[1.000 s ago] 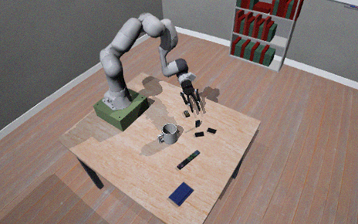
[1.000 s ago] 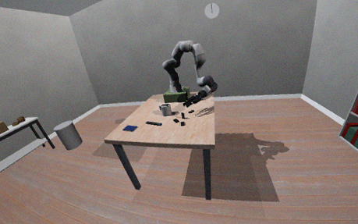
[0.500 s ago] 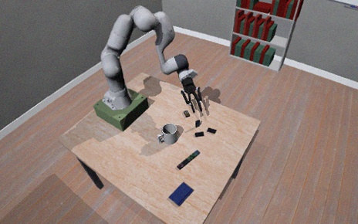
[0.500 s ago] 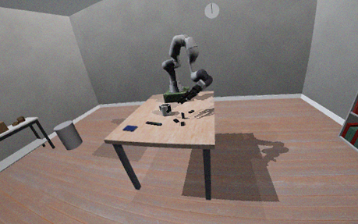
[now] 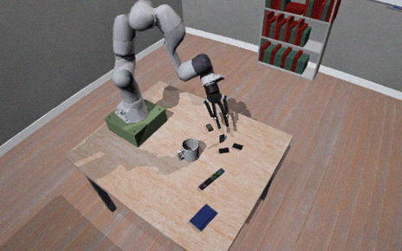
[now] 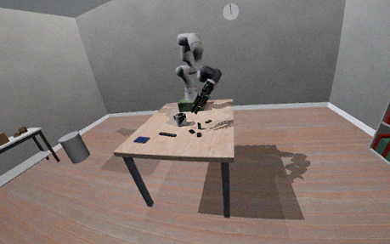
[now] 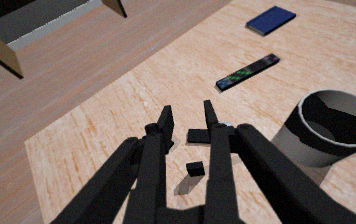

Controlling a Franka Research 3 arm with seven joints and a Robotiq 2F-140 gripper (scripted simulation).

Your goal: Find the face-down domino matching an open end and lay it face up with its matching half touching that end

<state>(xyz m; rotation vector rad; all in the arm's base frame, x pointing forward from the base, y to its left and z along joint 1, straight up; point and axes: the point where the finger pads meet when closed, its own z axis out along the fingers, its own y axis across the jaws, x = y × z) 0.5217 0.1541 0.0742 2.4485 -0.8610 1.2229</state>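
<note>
Now: hand 10 mm to the right of the black domino and 150 mm above it. Round my hand: blue book 170 mm ahead, 450 mm to the right, 170 mm below; grey mug 100 mm behind, 180 mm to the right, 140 mm below.
</note>
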